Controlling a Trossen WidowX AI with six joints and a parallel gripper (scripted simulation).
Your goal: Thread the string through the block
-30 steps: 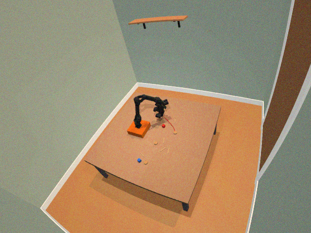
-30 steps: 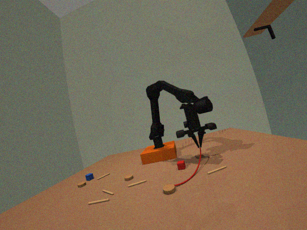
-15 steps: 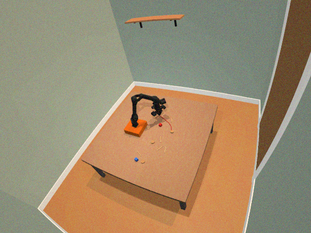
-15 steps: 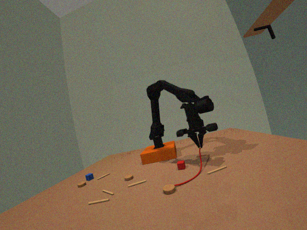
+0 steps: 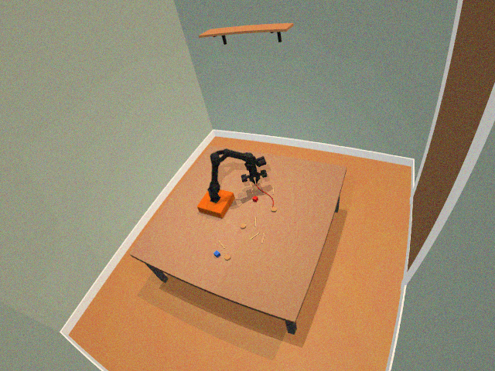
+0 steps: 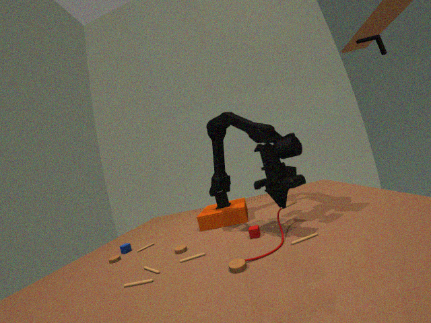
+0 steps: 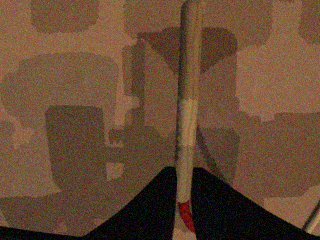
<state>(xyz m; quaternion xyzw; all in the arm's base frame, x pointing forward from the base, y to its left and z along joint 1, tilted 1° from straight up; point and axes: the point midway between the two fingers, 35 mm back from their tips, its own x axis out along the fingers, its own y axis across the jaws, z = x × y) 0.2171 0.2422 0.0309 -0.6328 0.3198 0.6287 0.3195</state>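
Now: gripper tip 10 mm past the thin stick and 10 mm to the right of it. The rest, counted from my gripper tip: red block 40 mm ahead, 110 mm to the right, 40 mm below; blue cube 20 mm ahead, 620 mm to the right, 40 mm below; round wooden button 210 mm ahead, 150 mm to the right, 50 mm below.
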